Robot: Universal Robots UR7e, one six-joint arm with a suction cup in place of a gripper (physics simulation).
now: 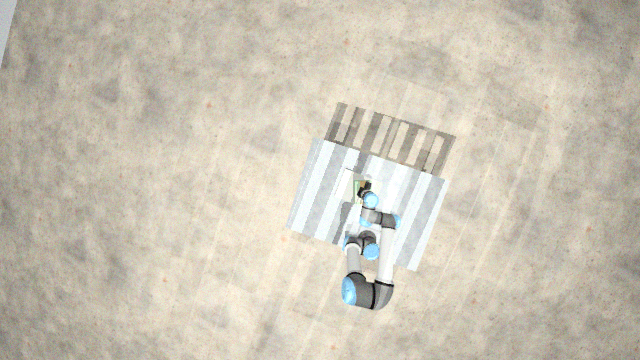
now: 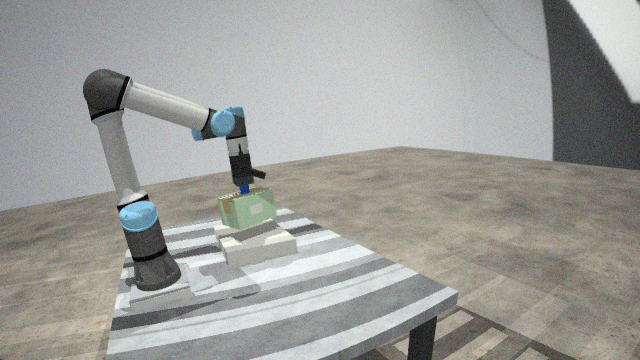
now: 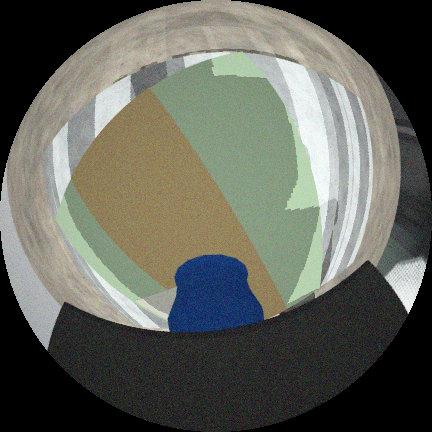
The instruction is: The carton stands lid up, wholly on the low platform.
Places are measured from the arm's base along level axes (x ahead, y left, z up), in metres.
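Where they show: hand at its tool point: (image 2: 245, 196) (image 3: 209, 262); arm's base at its link origin: (image 1: 367, 238) (image 2: 159, 279).
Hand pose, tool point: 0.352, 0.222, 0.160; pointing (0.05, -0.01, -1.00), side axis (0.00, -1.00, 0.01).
Each offset is from my tool point to the top centre of the thing, as dx, dy, dz. "pt": to the spot under its first point. Level surfaces: height alone.
A pale green carton {-0.002, -0.003, +0.018} (image 2: 248, 210) (image 3: 245, 137) (image 1: 358, 184) with a brown tape strip {pt +0.047, +0.011, +0.015} (image 3: 153, 181) along its lid hangs lid up under my suction cup (image 2: 243, 189) (image 3: 213, 287). The blue cup presses on the taped lid near one edge and holds the carton. The carton is slightly tilted and sits low over the cream low platform {-0.002, +0.011, -0.136} (image 2: 261, 251) (image 1: 343, 188), over its back part. I cannot tell whether its bottom touches the platform. The platform stands on the striped table {dz -0.184} (image 2: 313, 308) (image 1: 313, 206).
The arm's base (image 2: 152, 263) stands on the table's left side, near the platform. The table's front edge (image 2: 358, 333) and a dark leg (image 2: 423, 342) show at the right.
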